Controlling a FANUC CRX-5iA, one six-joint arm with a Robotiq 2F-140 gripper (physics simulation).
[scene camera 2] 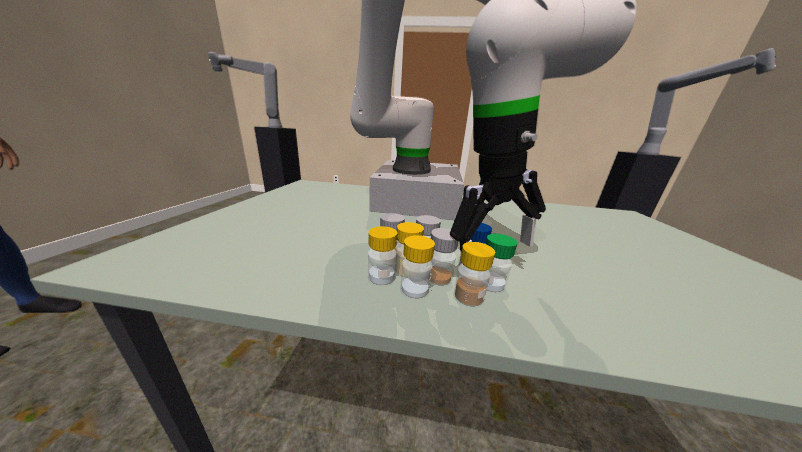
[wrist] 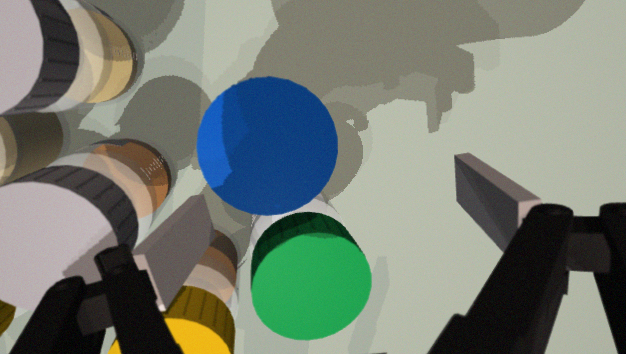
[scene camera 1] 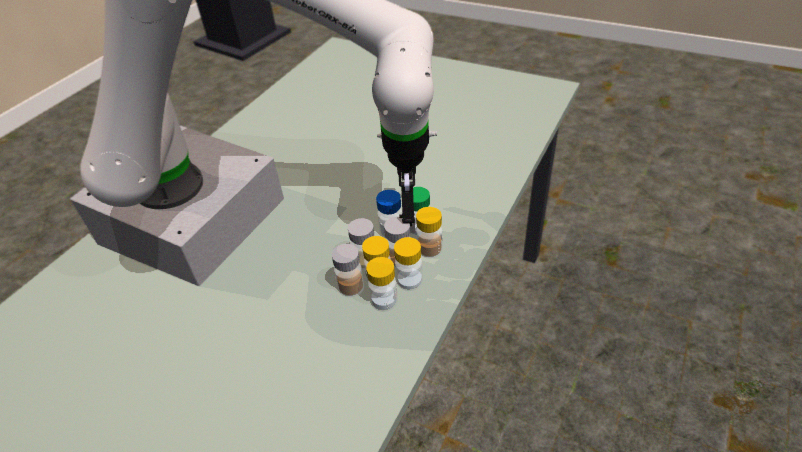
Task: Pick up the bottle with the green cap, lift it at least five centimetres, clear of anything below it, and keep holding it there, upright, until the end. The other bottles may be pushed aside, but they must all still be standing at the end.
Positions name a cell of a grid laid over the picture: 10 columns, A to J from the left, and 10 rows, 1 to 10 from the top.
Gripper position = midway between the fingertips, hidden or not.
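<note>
My gripper is in the picture at (scene camera 2: G6) as I look at the scene. The green-capped bottle (scene camera 2: G6) shows in the wrist view too (wrist: E8). I see a blue-capped bottle (scene camera 1: E5), which I also find in the wrist view (wrist: E5), and there is a yellow-capped bottle (scene camera 2: F7) (scene camera 1: F5). A grey-capped bottle (scene camera 2: F6) is here as well, and so is a grey-capped bottle (scene camera 1: E7).
</note>
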